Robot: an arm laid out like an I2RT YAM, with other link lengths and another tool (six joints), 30 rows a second.
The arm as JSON. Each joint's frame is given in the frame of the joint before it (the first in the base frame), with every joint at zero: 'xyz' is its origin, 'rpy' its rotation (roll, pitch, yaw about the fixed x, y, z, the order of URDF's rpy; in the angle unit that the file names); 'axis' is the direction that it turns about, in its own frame. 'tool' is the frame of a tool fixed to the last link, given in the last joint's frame.
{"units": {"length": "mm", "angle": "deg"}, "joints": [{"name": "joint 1", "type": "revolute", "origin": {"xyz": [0.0, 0.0, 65.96], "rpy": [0.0, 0.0, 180.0]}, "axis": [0.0, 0.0, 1.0]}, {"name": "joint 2", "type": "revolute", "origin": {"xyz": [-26.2, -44.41, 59.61], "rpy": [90.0, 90.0, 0.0]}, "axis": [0.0, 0.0, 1.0]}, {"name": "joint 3", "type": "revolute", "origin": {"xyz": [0.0, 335.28, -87.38], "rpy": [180.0, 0.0, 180.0]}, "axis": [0.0, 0.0, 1.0]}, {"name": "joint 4", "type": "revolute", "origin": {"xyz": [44.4, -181.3, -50.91], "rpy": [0.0, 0.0, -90.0]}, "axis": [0.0, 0.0, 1.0]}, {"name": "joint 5", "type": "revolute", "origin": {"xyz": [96.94, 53.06, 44.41], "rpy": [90.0, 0.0, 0.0]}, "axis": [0.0, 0.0, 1.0]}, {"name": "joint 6", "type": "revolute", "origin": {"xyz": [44.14, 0.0, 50.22], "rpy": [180.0, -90.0, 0.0]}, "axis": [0.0, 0.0, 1.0]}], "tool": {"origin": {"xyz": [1.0, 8.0, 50.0], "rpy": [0.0, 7.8, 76.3]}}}
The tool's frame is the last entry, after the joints.
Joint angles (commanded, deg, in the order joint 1, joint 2, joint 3, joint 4, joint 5, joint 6), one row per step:
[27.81, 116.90, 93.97, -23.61, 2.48, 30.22]
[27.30, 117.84, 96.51, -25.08, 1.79, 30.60]
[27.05, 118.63, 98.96, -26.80, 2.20, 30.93]
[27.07, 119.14, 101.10, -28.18, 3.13, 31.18]
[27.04, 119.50, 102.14, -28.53, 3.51, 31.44]
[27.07, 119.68, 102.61, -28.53, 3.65, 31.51]
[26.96, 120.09, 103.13, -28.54, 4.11, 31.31]
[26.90, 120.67, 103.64, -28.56, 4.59, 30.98]
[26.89, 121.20, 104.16, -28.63, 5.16, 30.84]
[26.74, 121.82, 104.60, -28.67, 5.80, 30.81]
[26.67, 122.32, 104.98, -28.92, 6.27, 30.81]
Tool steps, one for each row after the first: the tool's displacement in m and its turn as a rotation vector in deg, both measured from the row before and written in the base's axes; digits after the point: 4 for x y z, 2 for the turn. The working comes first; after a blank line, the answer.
Tool pose at each row, in the base's axes (x y z in m, rotation vector in deg; the steps are taken from these numbers as rounded here):
[0.4560, 0.2031, 0.2601, 95.98, 121.42, 62.70]
[0.4626, 0.2027, 0.2631, 96.78, 121.07, 63.39]
[0.4679, 0.2022, 0.2661, 97.42, 120.27, 63.06]
[0.4719, 0.2027, 0.2706, 97.55, 119.19, 62.72]
[0.4748, 0.2031, 0.2726, 97.69, 118.45, 62.89]
[0.4762, 0.2039, 0.2737, 97.57, 118.14, 63.14]
[0.4790, 0.2034, 0.2731, 97.38, 117.73, 62.78]
[0.4820, 0.2034, 0.2709, 97.11, 117.58, 62.15]
[0.4846, 0.2036, 0.2690, 97.01, 117.26, 61.55]
[0.4879, 0.2025, 0.2660, 97.23, 116.74, 60.75]
[0.4899, 0.2020, 0.2632, 97.49, 116.52, 59.95]

[0.0066, -0.0004, 0.0030, 0.74, 0.22, -0.31]
[0.0053, -0.0005, 0.0030, -0.09, 0.01, -0.77]
[0.0040, 0.0005, 0.0045, -0.32, -0.46, -0.81]
[0.0029, 0.0004, 0.0020, 0.08, -0.34, -0.48]
[0.0014, 0.0008, 0.0011, 0.09, -0.29, -0.11]
[0.0028, -0.0005, -0.0006, -0.38, -0.29, -0.29]
[0.0030, 0.0000, -0.0022, -0.56, -0.16, -0.16]
[0.0026, 0.0002, -0.0019, -0.49, -0.15, -0.31]
[0.0033, -0.0011, -0.0030, -0.53, -0.02, -0.58]
[0.0020, -0.0005, -0.0028, -0.47, 0.18, -0.40]

